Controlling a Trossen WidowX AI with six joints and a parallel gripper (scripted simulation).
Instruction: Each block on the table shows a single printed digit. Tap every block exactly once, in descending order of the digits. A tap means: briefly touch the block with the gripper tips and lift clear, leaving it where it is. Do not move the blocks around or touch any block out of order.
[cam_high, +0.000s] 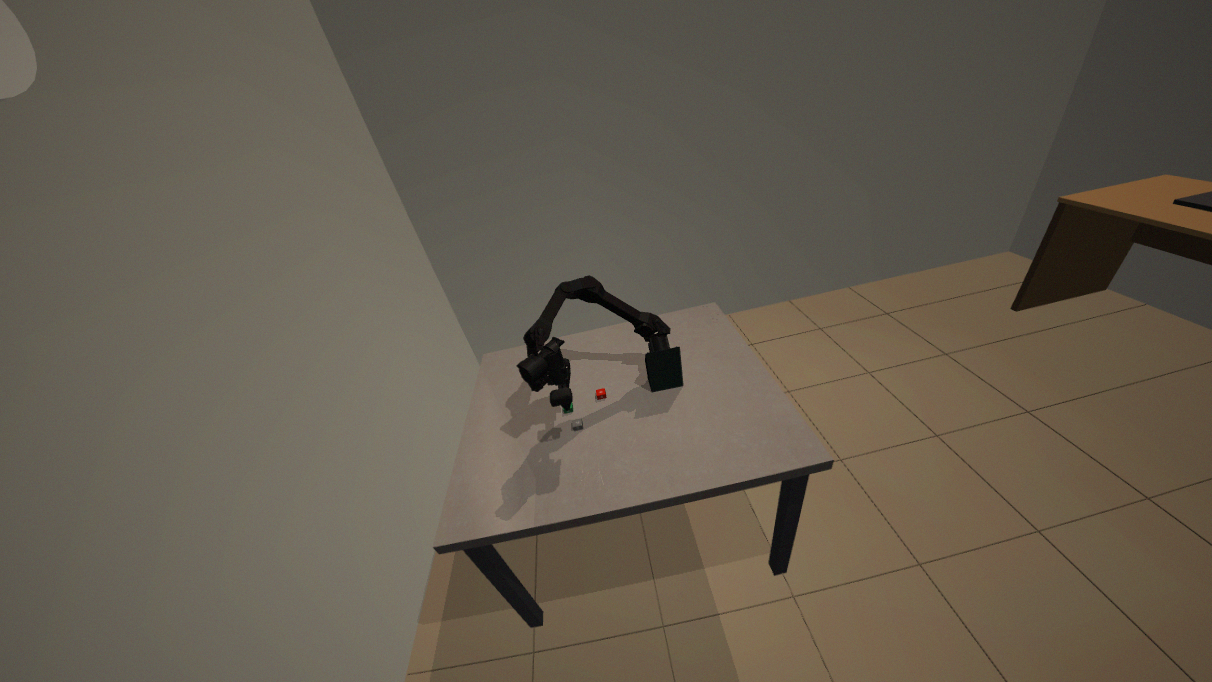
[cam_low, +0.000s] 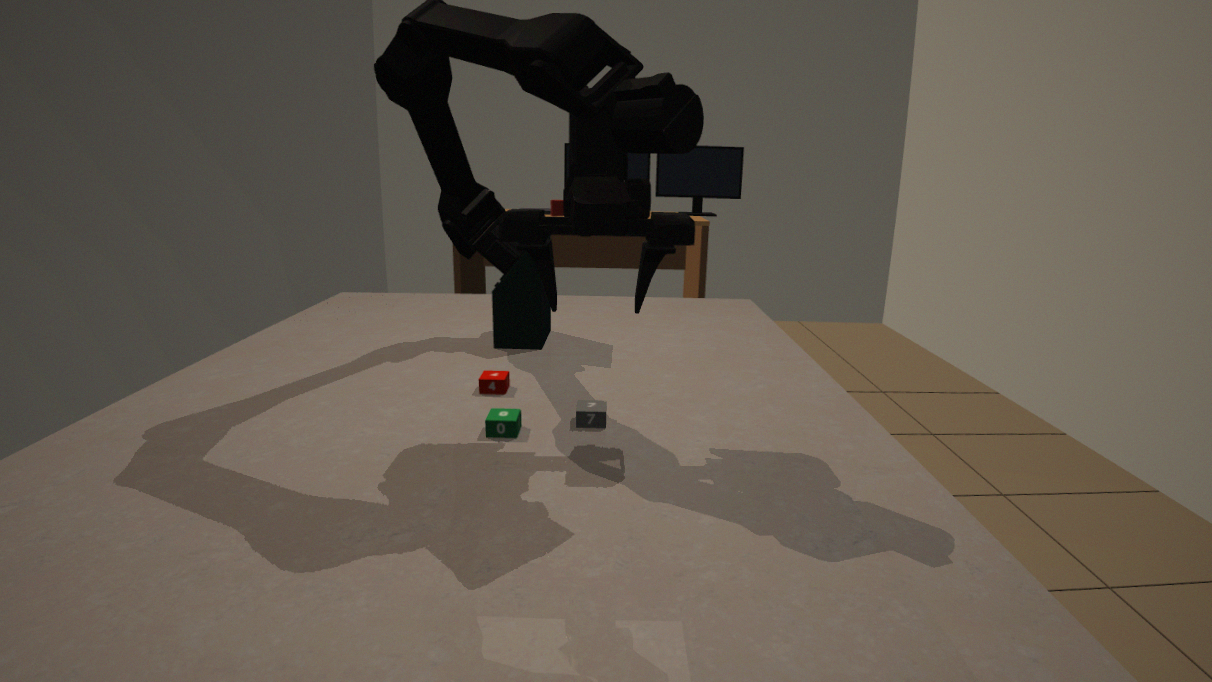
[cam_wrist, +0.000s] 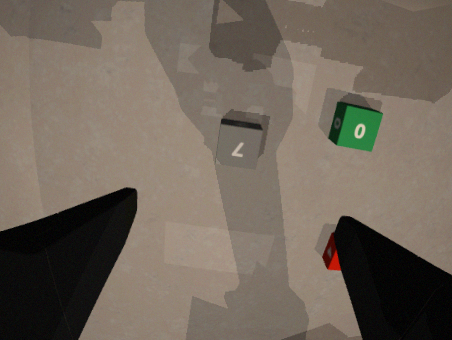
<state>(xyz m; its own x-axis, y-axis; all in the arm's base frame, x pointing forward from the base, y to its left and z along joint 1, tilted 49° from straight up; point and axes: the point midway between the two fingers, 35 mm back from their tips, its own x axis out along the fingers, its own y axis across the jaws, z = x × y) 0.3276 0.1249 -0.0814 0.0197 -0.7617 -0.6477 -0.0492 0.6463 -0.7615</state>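
Now: the grey block 1 cm behind my gripper tip and 11 cm below it. From my gripper tip the other things lie so: green block (3 cm ahead, 9 cm to the right, 11 cm below); red block (9 cm behind, 13 cm to the right, 11 cm below).
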